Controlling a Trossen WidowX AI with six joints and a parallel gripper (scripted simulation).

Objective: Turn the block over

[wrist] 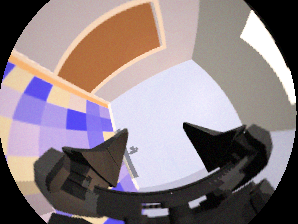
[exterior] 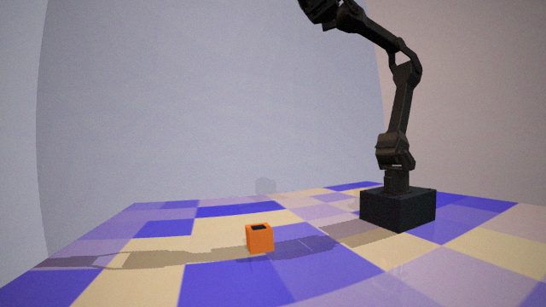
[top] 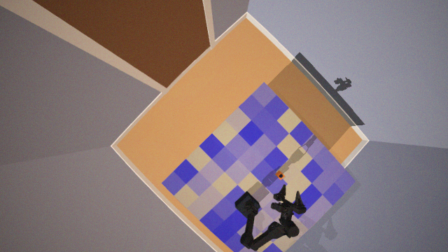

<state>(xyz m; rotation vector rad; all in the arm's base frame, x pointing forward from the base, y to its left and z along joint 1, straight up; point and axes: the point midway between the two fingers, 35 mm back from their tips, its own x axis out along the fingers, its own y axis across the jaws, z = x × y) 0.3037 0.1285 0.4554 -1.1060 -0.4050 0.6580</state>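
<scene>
Now: gripper tip 4 cm short of the orange block, 16 cm to the left of it and 50 cm above it.
</scene>
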